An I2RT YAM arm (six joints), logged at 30 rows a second.
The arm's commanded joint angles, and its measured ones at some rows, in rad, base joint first. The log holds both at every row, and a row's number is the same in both.
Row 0, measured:
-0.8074, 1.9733, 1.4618, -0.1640, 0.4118, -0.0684
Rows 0 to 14, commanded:
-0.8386, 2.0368, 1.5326, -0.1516, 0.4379, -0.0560
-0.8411, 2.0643, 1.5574, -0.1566, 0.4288, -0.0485
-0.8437, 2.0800, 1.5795, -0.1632, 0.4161, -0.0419
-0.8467, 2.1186, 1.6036, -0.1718, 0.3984, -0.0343
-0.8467, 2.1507, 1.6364, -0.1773, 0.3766, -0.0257
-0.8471, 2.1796, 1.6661, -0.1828, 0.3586, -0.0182
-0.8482, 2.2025, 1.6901, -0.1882, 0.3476, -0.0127
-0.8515, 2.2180, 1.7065, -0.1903, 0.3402, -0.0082
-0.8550, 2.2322, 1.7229, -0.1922, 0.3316, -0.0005
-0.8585, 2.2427, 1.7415, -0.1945, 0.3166, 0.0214
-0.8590, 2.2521, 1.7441, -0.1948, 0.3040, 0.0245
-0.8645, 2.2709, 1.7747, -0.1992, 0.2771, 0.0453
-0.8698, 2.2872, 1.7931, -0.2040, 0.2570, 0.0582
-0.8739, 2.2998, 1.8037, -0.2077, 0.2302, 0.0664
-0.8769, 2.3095, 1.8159, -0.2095, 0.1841, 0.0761
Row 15, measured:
-0.8601, 2.3085, 1.7341, -0.2001, 0.3088, 0.0101
